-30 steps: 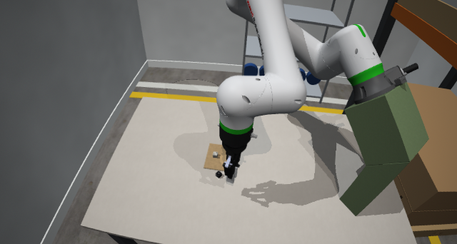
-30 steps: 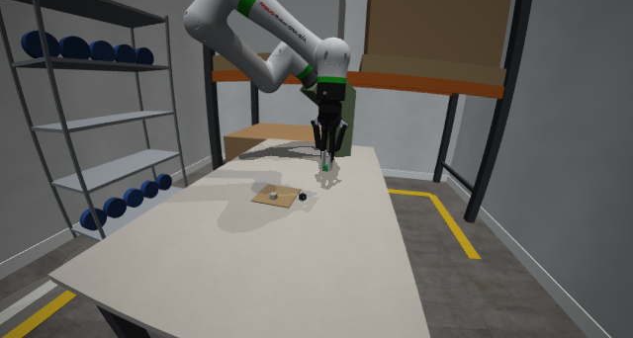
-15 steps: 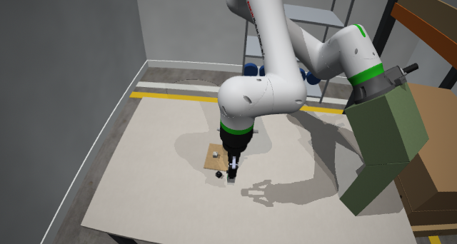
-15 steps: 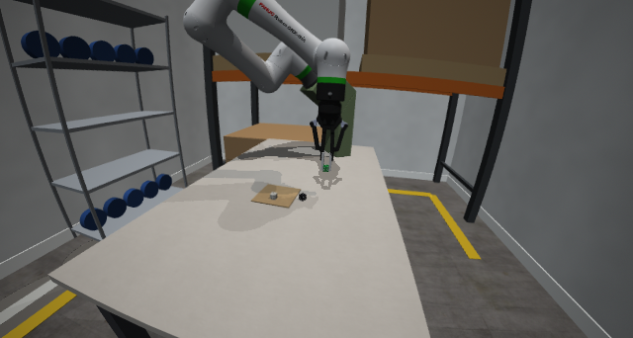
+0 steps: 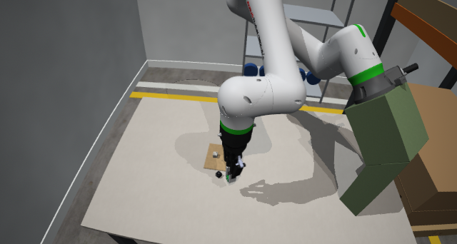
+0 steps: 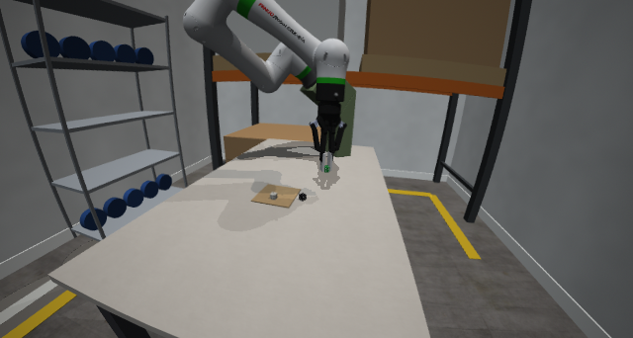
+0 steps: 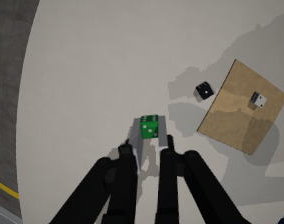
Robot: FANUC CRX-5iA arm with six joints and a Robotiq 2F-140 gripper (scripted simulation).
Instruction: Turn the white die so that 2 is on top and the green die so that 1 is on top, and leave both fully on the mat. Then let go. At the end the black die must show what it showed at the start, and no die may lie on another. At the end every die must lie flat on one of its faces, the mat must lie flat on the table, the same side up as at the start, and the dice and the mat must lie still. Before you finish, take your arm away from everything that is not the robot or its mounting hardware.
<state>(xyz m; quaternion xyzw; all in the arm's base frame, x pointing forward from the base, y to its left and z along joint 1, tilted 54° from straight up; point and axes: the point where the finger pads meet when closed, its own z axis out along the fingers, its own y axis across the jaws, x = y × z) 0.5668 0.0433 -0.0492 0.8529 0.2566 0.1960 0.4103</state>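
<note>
Now: the green die 3 cm below my hand. Round my hand: mat (17 cm to the right, 13 cm below, 2 cm ahead); then black die (12 cm below, 8 cm to the right, 4 cm ahead); then white die (18 cm to the right, 12 cm below, 5 cm ahead).
</note>
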